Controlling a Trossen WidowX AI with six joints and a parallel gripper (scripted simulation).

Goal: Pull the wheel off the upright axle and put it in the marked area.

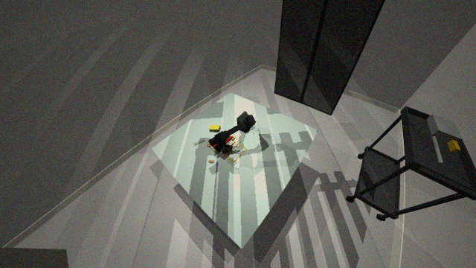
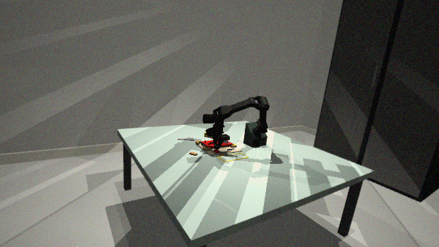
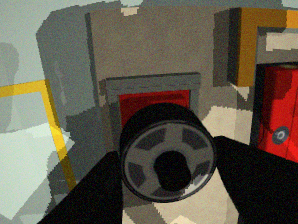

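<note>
Now: gripper tip 1 cm above the dark axle. The rest, counted from my gripper tip: yellow block: 32 cm to the right, 12 cm behind, 3 cm below; then wheel: right at my gripper tip; then brown piece: 15 cm ahead, 4 cm below, 1 cm to the right.
</note>
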